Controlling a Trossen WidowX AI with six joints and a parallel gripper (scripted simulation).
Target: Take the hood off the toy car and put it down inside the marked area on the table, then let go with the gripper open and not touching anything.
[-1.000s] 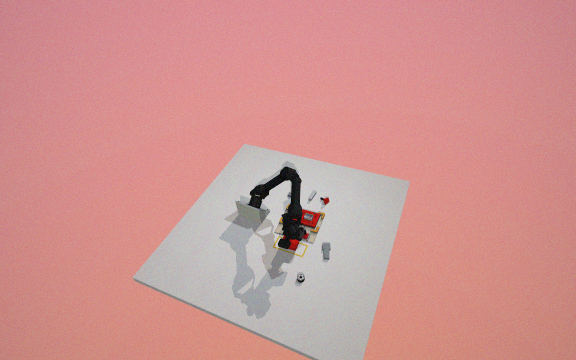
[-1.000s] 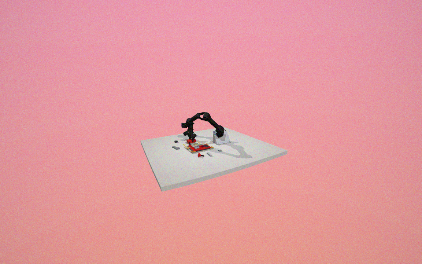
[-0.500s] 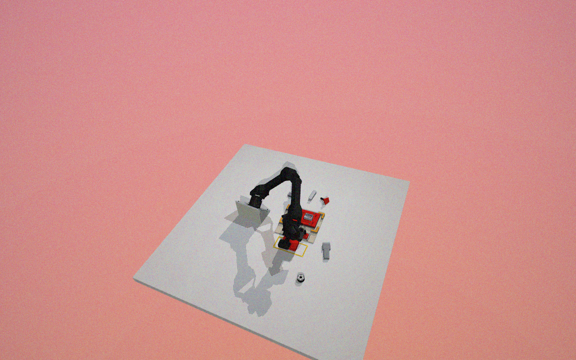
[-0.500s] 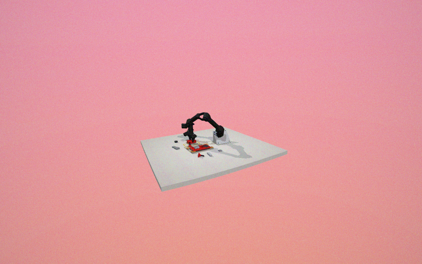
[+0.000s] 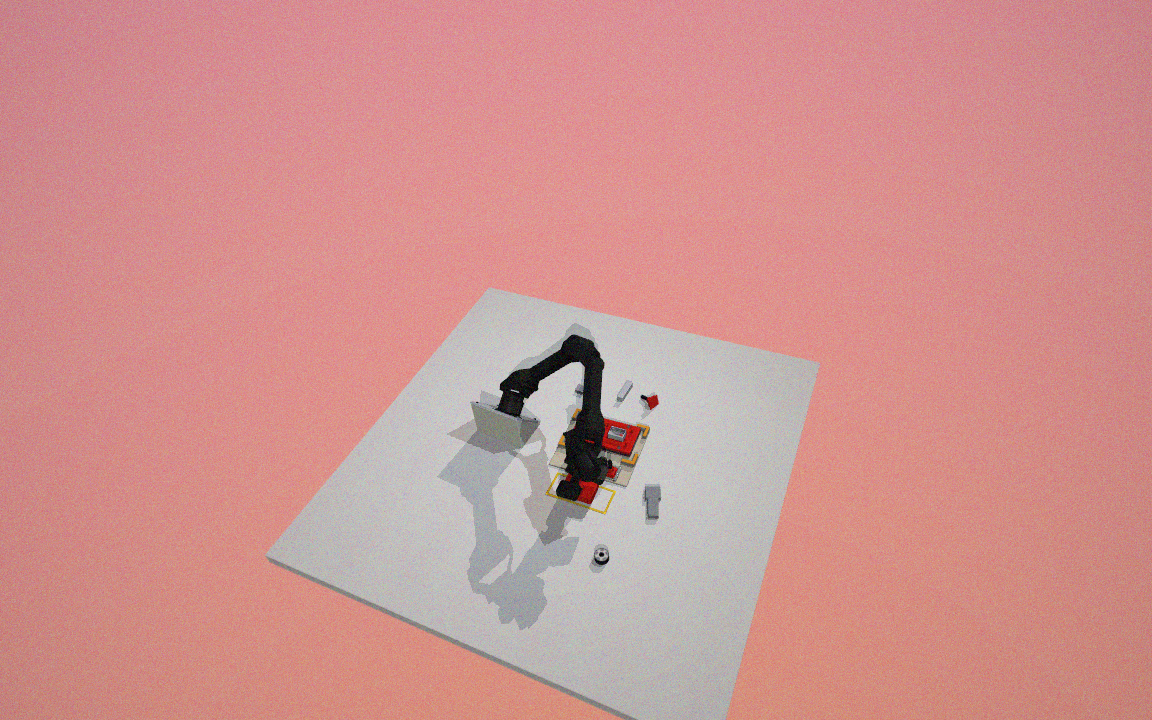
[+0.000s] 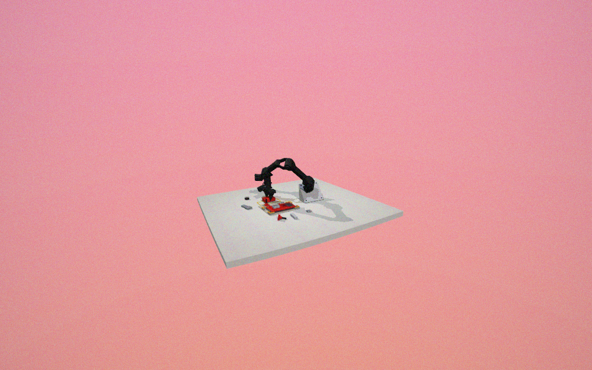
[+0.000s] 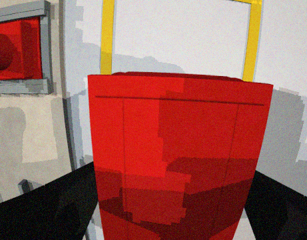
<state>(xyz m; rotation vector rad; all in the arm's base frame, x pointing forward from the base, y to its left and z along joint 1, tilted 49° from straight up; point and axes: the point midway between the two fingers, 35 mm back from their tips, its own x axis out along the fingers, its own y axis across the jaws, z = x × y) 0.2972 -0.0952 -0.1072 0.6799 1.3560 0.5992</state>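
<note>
Right now the hood is 1 cm above my gripper tip. The rest, counted from my gripper tip: dark wheel: 13 cm ahead, 18 cm to the right, 1 cm below; grey bar: 1 cm behind, 42 cm to the left, 1 cm below.
</note>
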